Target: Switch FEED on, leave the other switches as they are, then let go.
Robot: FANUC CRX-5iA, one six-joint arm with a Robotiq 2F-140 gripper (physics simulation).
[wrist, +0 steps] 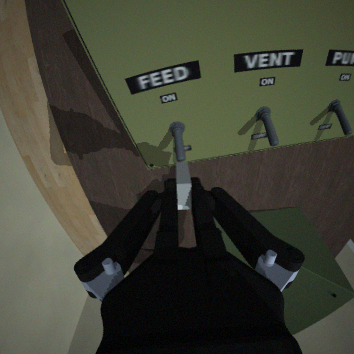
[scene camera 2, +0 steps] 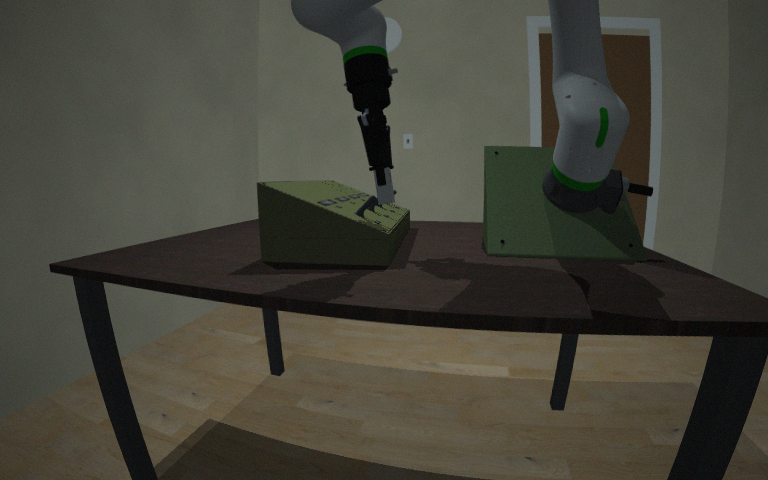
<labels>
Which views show my gripper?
The wrist view and scene camera 2: all of them.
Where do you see a sloped switch box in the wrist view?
213, 77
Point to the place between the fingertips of my gripper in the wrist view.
181, 171
</labels>
